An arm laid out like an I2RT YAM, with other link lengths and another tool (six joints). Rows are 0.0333 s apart.
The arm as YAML. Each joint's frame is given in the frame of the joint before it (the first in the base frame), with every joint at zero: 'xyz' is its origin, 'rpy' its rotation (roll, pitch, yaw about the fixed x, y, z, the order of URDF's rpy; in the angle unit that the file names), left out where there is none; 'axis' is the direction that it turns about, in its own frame. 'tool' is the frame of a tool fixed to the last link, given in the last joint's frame.
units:
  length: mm
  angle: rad
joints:
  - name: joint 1
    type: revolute
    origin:
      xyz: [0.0, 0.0, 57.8]
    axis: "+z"
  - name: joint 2
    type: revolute
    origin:
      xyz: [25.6, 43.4, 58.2]
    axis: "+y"
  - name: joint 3
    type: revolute
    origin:
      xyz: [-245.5, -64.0, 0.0]
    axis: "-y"
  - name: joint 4
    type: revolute
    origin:
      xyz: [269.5, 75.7, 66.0]
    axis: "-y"
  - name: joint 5
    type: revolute
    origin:
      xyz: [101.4, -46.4, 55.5]
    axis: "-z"
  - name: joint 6
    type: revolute
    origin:
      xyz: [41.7, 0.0, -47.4]
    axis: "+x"
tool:
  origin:
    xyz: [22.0, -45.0, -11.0]
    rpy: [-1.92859, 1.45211, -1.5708]
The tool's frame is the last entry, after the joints.
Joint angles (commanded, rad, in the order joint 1, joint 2, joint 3, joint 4, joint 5, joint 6), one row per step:
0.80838 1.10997 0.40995 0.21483 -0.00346 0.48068
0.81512 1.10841 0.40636 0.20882 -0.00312 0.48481
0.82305 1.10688 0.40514 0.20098 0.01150 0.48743
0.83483 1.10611 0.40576 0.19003 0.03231 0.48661
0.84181 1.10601 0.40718 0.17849 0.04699 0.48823
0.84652 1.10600 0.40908 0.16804 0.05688 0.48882
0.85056 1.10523 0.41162 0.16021 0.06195 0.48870
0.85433 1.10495 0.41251 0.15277 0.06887 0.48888
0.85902 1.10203 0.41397 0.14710 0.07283 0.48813
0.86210 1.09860 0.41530 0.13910 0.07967 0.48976
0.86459 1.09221 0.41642 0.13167 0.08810 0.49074
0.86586 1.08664 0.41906 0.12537 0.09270 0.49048
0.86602 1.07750 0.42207 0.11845 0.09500 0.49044
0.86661 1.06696 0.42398 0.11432 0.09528 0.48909
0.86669 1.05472 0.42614 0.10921 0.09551 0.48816
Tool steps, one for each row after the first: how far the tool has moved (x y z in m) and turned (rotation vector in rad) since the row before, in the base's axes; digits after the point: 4 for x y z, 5 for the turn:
-0.0024 0.0005 -0.0019 -0.00344 0.00807 0.00450
-0.0020 0.0001 -0.0009 -0.00868 0.00172 -0.00617
-0.0025 0.0005 -0.0006 -0.01435 -0.00149 -0.00603
-0.0017 0.0000 -0.0007 -0.01130 0.00233 -0.00659
-0.0011 -0.0001 -0.0005 -0.00931 0.00233 -0.00415
-0.0008 0.0004 0.0003 -0.00516 0.00099 -0.00027
-0.0010 -0.0001 -0.0004 -0.00694 0.00157 -0.00227
-0.0010 0.0006 0.0007 -0.00277 -0.00114 0.00168
-0.0008 -0.0002 0.0005 -0.00376 0.00041 -0.00362
-0.0007 -0.0004 0.0013 -0.00217 -0.00279 -0.00523
-0.0002 -0.0001 0.0018 -0.00025 -0.00320 -0.00253
0.0000 -0.0002 0.0027 0.00319 -0.00431 -0.00179
-0.0001 0.0001 0.0030 0.00540 -0.00630 0.00103
-0.0001 -0.0001 0.0034 0.00642 -0.00666 0.00034

